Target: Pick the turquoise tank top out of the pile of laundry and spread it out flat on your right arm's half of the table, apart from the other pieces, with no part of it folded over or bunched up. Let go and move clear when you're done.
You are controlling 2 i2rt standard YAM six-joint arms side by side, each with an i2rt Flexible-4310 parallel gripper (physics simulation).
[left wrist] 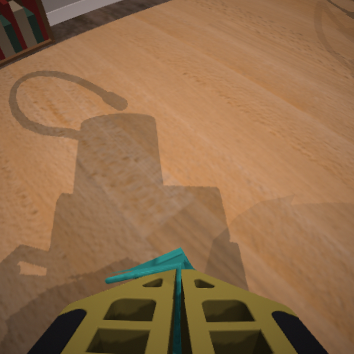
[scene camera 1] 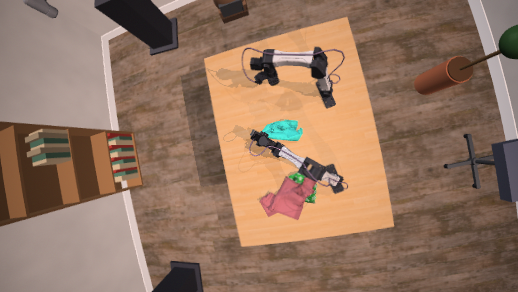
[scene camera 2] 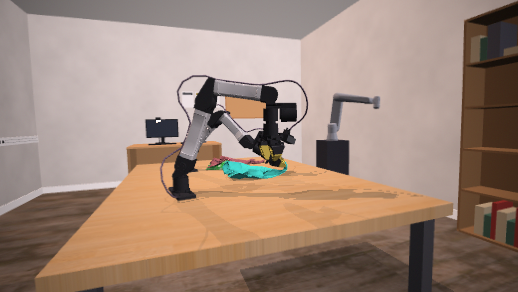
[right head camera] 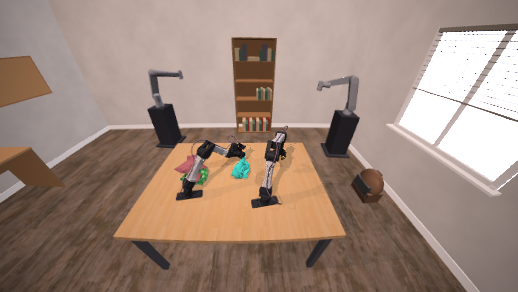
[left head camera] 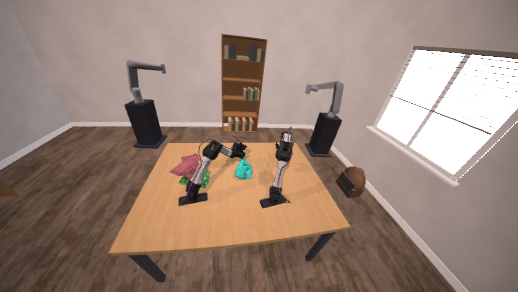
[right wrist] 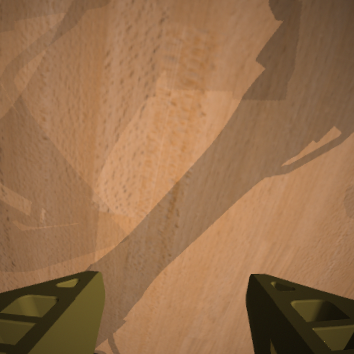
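The turquoise tank top (left head camera: 243,170) (right head camera: 241,169) (scene camera 1: 284,130) (scene camera 2: 250,170) is bunched and creased near the middle of the table, with one end raised toward the left gripper. My left gripper (left wrist: 177,280) is shut on that end, low over the table; a thin turquoise strip shows between its fingers and a small flap sticks out past the tips. My right gripper (right wrist: 175,285) is open and empty above bare wood, beyond the tank top from the left gripper. The far end of the tank top is partly hidden by the left gripper in the head views.
A pinkish-red garment (left head camera: 187,165) (right head camera: 185,164) (scene camera 1: 290,198) lies over a green patterned one (left head camera: 204,179) (right head camera: 202,176) (scene camera 1: 312,197) beside the left arm, apart from the tank top. The right arm's base (left head camera: 274,201) (scene camera 1: 327,99) stands on the table (left head camera: 235,225).
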